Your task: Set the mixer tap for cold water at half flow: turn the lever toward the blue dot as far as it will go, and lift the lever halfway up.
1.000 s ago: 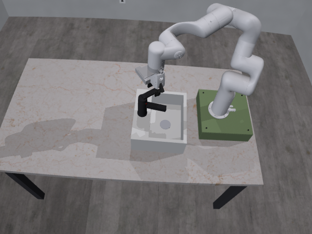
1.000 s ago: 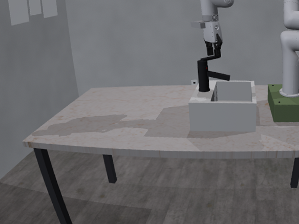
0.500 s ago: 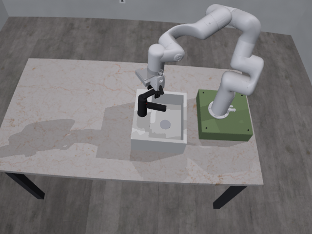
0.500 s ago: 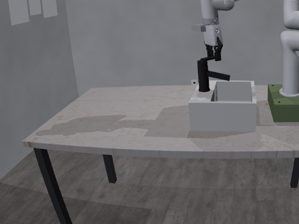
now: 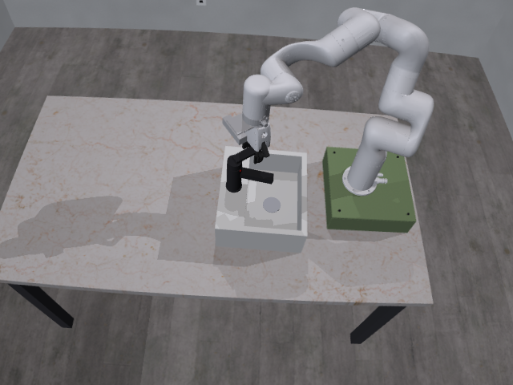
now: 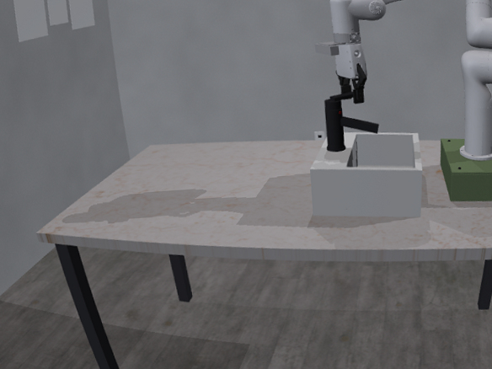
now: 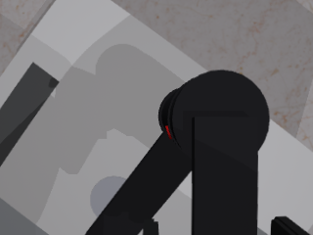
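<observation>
The lever is 2 cm ahead of my hand and 1 cm to the left of it. From my hand the other things lie so: white sink (23 cm below, 6 cm behind, 4 cm to the left).
</observation>
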